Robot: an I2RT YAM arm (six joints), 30 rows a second.
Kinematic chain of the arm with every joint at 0, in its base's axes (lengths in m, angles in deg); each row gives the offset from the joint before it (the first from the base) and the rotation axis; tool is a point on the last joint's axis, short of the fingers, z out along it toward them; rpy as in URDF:
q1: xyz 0 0 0.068 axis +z
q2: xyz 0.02 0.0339 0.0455 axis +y
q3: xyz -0.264 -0.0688 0 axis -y
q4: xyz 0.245 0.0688 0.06 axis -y
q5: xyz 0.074 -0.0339 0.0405 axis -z
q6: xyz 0.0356 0 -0.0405 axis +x
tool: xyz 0 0 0 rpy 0 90 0
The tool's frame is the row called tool.
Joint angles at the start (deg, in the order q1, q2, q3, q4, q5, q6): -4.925, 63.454, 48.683, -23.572, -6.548, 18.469
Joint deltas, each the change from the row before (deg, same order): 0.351, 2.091, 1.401, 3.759, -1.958, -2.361; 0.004, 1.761, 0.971, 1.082, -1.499, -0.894; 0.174, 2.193, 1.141, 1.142, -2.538, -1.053; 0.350, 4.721, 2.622, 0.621, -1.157, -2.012; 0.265, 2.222, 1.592, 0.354, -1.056, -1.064; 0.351, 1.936, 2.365, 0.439, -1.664, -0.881
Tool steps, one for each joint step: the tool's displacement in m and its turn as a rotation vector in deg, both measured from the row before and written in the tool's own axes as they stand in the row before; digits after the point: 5 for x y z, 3 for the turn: -0.01077, 0.00579, 0.00601, -3.034, -2.214, -2.971; -0.00440, 0.00132, 0.00602, -1.524, 0.128, -0.943; -0.00424, 0.00218, 0.00798, -2.611, 0.613, -1.168; -0.00671, 0.00024, 0.01761, -1.066, 1.775, -1.875; -0.00488, 0.00119, 0.00790, -1.181, 0.556, -1.149; -0.00948, 0.00351, 0.00510, -2.058, -0.407, -1.314
